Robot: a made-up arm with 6 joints.
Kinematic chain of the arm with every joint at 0, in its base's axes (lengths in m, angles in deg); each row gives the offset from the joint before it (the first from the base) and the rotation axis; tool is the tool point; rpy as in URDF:
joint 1: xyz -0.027 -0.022 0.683 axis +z
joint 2: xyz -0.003 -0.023 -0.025 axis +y
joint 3: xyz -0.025 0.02 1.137 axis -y
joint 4: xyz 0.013 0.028 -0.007 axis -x
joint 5: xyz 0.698 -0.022 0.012 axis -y
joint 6: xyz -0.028 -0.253 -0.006 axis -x
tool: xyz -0.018 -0.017 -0.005 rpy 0 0 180
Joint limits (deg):
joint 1: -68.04..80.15
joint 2: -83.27..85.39
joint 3: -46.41..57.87
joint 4: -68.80..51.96
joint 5: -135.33..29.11
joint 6: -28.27..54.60
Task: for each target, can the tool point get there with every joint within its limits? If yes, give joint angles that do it. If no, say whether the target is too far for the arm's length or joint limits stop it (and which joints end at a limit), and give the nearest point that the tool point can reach.
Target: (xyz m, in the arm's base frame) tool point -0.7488 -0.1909 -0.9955
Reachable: no: joint limits stop it (at a limit: joint 1, joint 2, joint 5, joint 6) | nearest point 0.0154 -0.7503 0.1515 | short by 1.487 m
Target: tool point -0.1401 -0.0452 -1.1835
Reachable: no: joint limits stop it (at a limit: joint 1, joint 2, joint 4, joint 5, joint 6) | nearest point 0.1361 -0.7407 0.0915 | short by 1.478 m
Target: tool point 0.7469 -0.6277 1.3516
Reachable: yes | joints -21.95 19.30 -11.81 -14.84 -101.46 1.42
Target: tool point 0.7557 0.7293 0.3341
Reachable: yes | joints 53.25 72.07 -35.15 41.45 -23.52 18.38
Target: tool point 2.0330 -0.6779 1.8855
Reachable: no: too far | nearest point 1.5545 -0.5255 1.6007 | short by 0.577 m
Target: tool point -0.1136 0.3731 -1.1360
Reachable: no: joint limits stop it (at a limit: joint 1, joint 2, joint 4, joint 5, joint 6) | nearest point 0.2321 0.7833 0.0379 | short by 1.291 m
